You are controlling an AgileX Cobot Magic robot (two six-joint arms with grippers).
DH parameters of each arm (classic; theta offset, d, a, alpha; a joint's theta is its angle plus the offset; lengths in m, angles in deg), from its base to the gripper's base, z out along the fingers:
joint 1: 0 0.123 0 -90
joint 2: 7.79 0 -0.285 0
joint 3: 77.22 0 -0.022 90
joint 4: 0 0.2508 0 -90
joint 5: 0 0 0.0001 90
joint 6: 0 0.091 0 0
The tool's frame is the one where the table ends.
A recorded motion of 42 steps. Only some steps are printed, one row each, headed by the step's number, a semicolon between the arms.
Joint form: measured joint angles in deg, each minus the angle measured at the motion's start. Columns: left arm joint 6, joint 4, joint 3, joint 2, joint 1, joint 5; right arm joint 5, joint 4, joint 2, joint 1, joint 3, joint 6.
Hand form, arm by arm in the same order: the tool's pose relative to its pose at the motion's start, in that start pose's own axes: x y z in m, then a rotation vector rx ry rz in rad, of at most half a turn. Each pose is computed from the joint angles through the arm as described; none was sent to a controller.
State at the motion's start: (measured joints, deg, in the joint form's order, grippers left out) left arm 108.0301 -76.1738 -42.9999 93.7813 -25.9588 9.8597; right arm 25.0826 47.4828 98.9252 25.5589 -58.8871 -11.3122
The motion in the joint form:
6: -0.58 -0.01 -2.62 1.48 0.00 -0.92; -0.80 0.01 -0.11 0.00 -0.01 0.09
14: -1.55 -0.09 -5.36 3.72 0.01 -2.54; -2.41 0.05 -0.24 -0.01 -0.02 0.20
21: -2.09 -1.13 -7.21 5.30 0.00 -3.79; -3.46 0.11 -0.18 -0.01 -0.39 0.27
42: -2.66 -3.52 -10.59 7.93 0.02 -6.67; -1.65 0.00 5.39 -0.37 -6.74 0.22
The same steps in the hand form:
6: -0.0085 0.0080 0.0052 -0.0256 -0.0118 -0.0071; -0.0014 0.0001 -0.0006 0.0016 -0.0154 0.0011
14: -0.0147 0.0166 0.0138 -0.0572 -0.0113 -0.0246; -0.0042 0.0000 -0.0014 0.0055 -0.0450 0.0031
21: -0.0186 0.0225 0.0201 -0.0808 -0.0118 -0.0515; -0.0074 0.0008 -0.0018 0.0057 -0.0674 0.0037
42: -0.0256 0.0343 0.0301 -0.1360 -0.0136 -0.1025; -0.0260 0.0045 0.0183 -0.0043 -0.0505 0.0015

